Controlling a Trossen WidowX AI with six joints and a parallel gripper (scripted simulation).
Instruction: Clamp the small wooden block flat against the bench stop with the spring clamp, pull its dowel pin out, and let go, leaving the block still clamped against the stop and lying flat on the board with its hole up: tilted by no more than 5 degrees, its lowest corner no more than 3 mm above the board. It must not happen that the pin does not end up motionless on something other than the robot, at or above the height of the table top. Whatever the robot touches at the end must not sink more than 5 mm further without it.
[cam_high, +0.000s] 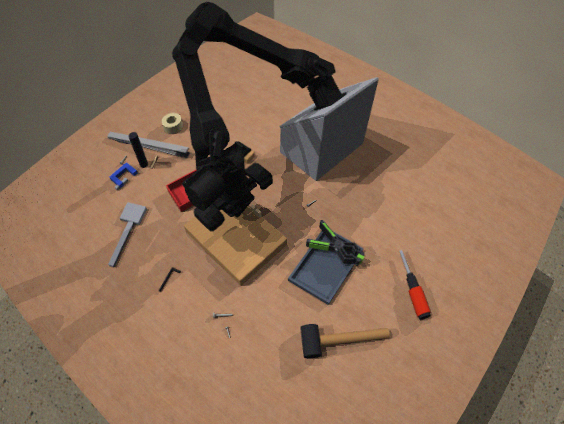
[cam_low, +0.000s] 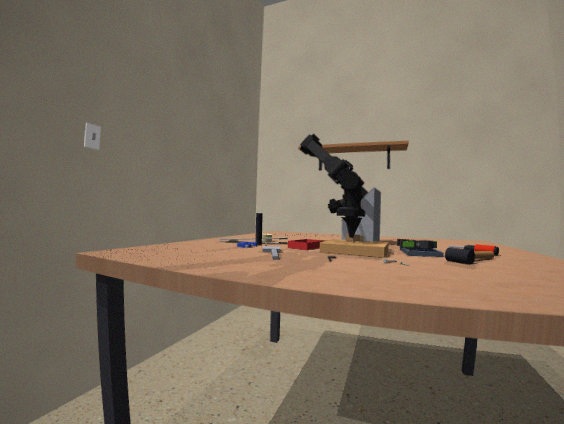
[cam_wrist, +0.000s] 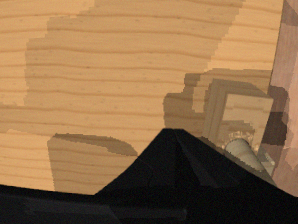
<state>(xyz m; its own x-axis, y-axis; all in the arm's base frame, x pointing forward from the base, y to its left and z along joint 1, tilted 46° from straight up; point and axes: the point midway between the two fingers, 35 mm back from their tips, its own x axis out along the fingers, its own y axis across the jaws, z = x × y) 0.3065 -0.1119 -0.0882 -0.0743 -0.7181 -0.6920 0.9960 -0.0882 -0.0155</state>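
My gripper is now 20 mm past the dowel pin and 30 mm above it. From my hand the other things lie so: small wooden block (20 mm behind, 40 mm below); then wooden board (30 mm ahead, 20 mm to the left, 70 mm below); then bench stop (40 mm behind, 20 mm to the left, 40 mm below).
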